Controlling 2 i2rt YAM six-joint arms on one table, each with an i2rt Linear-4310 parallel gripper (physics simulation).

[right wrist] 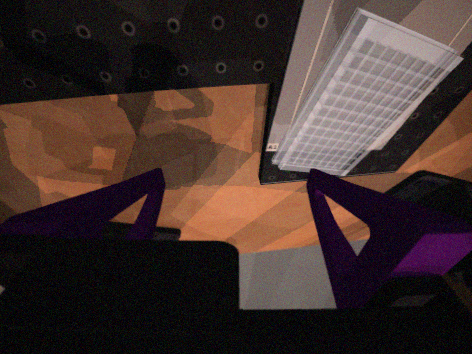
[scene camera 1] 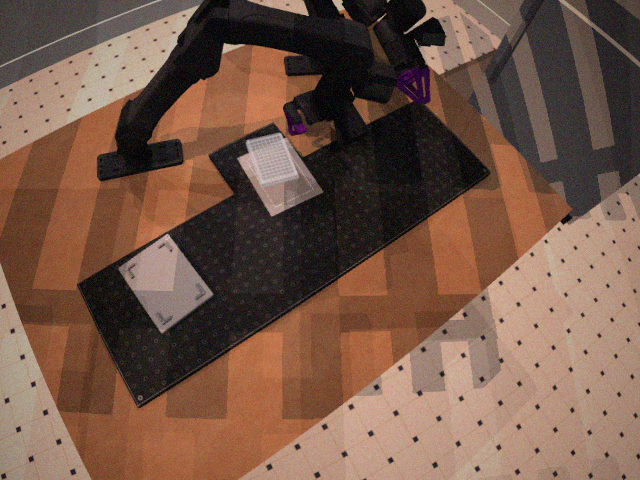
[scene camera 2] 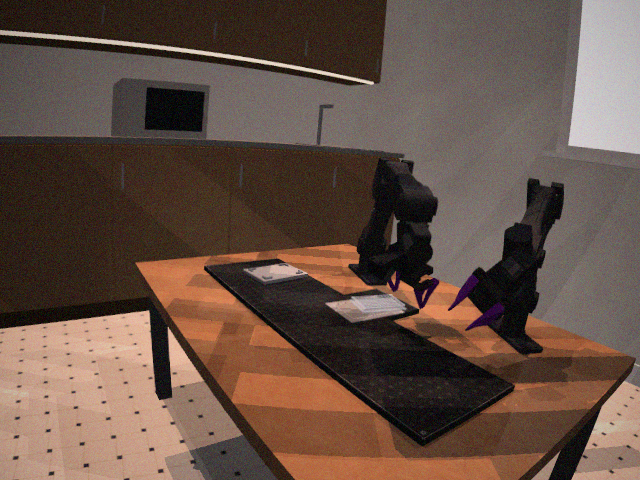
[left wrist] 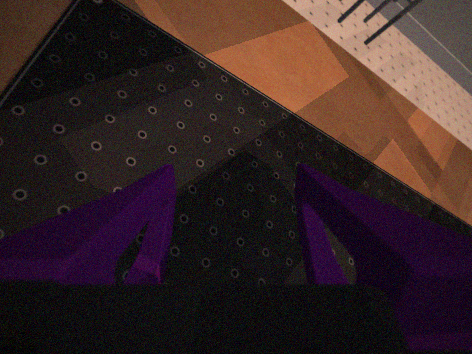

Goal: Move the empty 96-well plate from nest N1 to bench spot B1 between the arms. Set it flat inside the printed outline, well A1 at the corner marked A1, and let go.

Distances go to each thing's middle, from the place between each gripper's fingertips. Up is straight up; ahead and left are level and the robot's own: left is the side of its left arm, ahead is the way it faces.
Right now the white well plate (scene camera 1: 272,162) is 130 mm behind my left hand, 320 mm to the right of it and 110 mm below it. From my left hand the other things lie so: grey nest (scene camera 1: 162,279) (30 mm behind, 660 mm to the right, 110 mm below).
My right gripper is now 10 cm to the left of the white well plate and 5 cm above it. Round my right hand: grey nest 43 cm to the right, 10 cm ahead, 5 cm below.
